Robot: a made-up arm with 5 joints.
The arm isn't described. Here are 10 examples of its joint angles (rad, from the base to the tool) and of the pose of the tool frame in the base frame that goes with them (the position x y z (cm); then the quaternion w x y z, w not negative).
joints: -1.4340 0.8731 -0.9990 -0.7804 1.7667
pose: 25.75 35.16 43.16 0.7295 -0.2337 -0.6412 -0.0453
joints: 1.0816 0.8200 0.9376 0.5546 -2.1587
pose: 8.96 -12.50 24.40 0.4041 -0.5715 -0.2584 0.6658
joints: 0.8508 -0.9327 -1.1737 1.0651 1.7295
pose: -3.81 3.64 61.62 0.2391 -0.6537 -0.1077 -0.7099
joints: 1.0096 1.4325 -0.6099 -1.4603 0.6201
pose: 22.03 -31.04 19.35 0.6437 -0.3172 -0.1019 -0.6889
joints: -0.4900 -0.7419 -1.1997 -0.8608 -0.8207
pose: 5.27 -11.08 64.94 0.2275 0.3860 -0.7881 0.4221
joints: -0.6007 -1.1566 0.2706 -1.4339 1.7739
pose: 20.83 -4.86 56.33 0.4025 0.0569 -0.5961 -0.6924
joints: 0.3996 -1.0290 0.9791 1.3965 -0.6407
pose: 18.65 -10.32 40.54 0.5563 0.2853 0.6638 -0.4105
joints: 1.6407 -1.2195 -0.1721 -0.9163 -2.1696
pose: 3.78 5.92 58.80 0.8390 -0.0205 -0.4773 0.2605
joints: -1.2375 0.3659 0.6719 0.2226 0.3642
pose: 23.98 13.26 29.09 0.6229 -0.5818 0.3556 0.3835
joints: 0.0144 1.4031 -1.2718 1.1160 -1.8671
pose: 49.68 -8.33 30.39 0.3525 0.6257 0.5112 -0.4722
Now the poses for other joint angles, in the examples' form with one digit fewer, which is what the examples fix.
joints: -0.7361 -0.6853 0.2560 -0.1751 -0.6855
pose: 26.9 4.8 52.7 0.880 0.363 0.014 0.306
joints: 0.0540 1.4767 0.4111 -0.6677 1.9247
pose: 21.0 -9.9 16.2 0.507 -0.766 0.267 0.290
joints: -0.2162 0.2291 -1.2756 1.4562 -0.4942
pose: 33.1 -2.2 62.7 0.915 0.156 0.361 -0.093
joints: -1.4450 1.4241 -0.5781 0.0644 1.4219
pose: 23.9 27.4 18.1 0.442 -0.697 -0.225 0.518
